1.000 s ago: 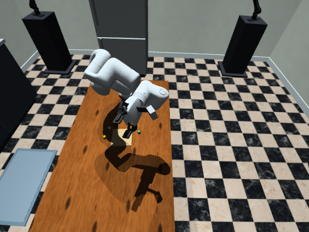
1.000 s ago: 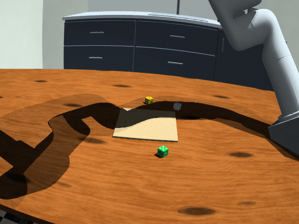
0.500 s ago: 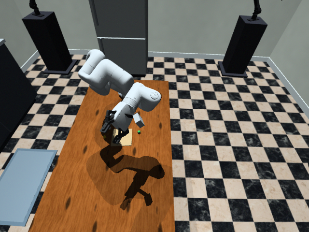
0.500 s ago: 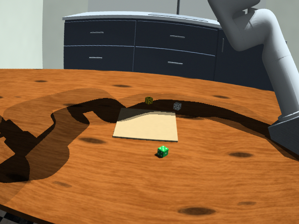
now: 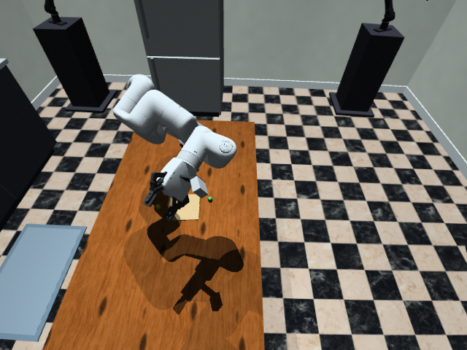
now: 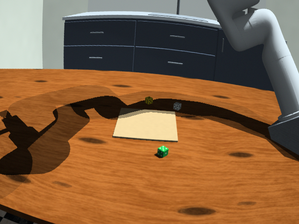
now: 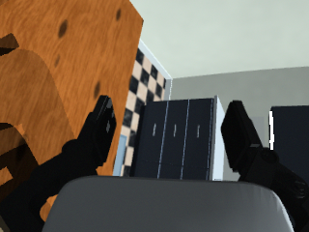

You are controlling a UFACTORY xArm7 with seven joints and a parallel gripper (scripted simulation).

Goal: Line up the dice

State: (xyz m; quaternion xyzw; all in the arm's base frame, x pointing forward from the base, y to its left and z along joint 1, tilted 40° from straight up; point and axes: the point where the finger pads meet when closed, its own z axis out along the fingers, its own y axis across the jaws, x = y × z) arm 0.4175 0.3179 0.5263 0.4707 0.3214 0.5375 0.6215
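Now: hand 250 mm past the yellow die, 150 mm to the left of it and 380 mm above it. Also, from my hand: white die: 330 mm behind, 130 mm to the right, 380 mm below; tan mat: 260 mm behind, 30 mm to the right, 380 mm below; green die: 310 mm behind, 90 mm to the left, 380 mm below.
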